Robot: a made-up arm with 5 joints.
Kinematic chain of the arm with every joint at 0, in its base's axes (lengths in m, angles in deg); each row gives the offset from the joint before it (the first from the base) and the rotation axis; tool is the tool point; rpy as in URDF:
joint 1: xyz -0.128 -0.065 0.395 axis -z
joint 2: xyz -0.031 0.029 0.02 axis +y
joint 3: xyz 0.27 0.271 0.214 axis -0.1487 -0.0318 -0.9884
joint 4: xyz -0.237 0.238 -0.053 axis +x
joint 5: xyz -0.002 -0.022 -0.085 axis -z
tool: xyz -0.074 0.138 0.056 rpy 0 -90 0
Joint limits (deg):
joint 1: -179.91..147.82
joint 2: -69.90..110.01
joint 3: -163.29..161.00
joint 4: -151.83..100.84
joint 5: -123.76..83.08
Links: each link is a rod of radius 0.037 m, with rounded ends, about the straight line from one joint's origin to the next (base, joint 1, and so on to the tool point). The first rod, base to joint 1, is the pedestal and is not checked.
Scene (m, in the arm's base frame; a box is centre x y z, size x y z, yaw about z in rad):
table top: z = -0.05
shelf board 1: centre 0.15 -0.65 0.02 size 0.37 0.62 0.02 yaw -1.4
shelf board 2: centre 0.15 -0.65 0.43 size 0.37 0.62 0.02 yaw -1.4
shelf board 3: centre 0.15 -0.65 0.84 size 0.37 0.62 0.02 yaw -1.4
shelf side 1: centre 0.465 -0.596 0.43 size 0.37 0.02 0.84 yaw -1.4
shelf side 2: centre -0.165 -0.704 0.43 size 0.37 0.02 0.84 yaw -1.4
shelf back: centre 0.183 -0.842 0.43 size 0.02 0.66 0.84 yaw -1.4
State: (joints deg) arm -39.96 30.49 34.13 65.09 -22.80
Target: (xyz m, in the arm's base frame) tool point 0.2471 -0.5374 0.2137
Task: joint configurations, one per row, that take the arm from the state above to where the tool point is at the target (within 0.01 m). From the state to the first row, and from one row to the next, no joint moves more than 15 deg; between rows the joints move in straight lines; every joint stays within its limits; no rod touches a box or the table.
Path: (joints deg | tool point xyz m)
1: -30.99 31.52 48.23 60.46 -12.00 | -0.2688 0.7367 0.4227
2: -22.02 32.55 62.32 55.82 -1.21 | -0.0290 0.7638 0.3374
3: -13.05 33.58 76.42 51.19 9.59 | 0.2057 0.6911 0.2554
4: -4.08 34.61 90.52 46.56 20.38 | 0.3929 0.5311 0.1871
5: 4.89 35.64 104.61 41.93 31.18 | 0.5013 0.3153 0.1410
6: 13.86 36.67 118.71 37.29 41.98 | 0.5190 0.0864 0.1220
7: 22.83 37.70 132.81 32.66 52.77 | 0.4563 -0.1135 0.1310
8: 31.80 38.73 146.90 28.03 63.57 | 0.3413 -0.2542 0.1641
9: 40.77 39.76 161.00 23.40 74.36 | 0.2105 -0.3250 0.2137
10: 45.05 37.54 160.43 28.21 59.97 | 0.2193 -0.3864 0.2129
11: 49.33 35.31 159.85 33.03 45.57 | 0.2295 -0.4428 0.2127
12: 53.61 33.09 159.28 37.84 31.18 | 0.2393 -0.4933 0.2130
13: 57.89 30.87 158.71 42.66 16.78 | 0.2471 -0.5374 0.2137

